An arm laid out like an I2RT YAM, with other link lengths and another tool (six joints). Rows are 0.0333 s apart.
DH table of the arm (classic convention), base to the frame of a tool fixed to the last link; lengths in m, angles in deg. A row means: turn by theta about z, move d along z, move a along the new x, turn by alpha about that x. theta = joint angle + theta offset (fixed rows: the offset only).
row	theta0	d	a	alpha
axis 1	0	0.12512	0.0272	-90
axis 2	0	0	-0.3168	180
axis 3	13.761	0	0.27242	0
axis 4	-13.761	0.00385	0.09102	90
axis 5	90	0.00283	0	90
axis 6	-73.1	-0.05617	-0.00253	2.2
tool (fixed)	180	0.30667	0	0
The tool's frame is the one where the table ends.
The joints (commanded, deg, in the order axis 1, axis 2, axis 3, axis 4, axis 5, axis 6), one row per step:
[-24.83, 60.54, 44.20, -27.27, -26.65, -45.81]
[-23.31, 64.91, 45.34, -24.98, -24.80, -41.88]
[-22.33, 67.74, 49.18, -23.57, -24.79, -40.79]
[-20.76, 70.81, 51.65, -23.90, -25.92, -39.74]
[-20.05, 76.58, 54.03, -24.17, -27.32, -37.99]
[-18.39, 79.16, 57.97, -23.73, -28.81, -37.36]
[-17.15, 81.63, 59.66, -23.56, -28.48, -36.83]
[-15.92, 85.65, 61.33, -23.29, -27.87, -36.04]
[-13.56, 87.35, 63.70, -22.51, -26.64, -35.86]
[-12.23, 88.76, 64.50, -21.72, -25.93, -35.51]
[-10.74, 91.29, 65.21, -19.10, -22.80, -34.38]
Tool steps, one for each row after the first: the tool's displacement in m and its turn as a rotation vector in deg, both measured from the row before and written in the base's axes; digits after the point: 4 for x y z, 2 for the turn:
[0.0165, -0.0039, -0.0098, 2.23, 1.90, -2.27]
[0.0233, -0.0024, 0.0206, -0.10, -2.09, 0.29]
[0.0126, 0.0119, 0.0013, 1.87, 0.75, 1.76]
[0.0139, 0.0063, -0.0183, 3.51, 3.43, 0.60]
[0.0213, 0.0120, 0.0184, 0.88, -1.90, 2.30]
[0.0107, 0.0056, -0.0041, 0.35, 0.79, 0.68]
[0.0121, 0.0045, -0.0168, 0.73, 2.34, 0.30]
[0.0161, 0.0114, 0.0070, -1.11, -1.12, 1.40]
[0.0082, 0.0071, -0.0029, -0.29, 0.04, 0.61]
[0.0170, -0.0023, -0.0097, -1.55, -0.03, -1.44]

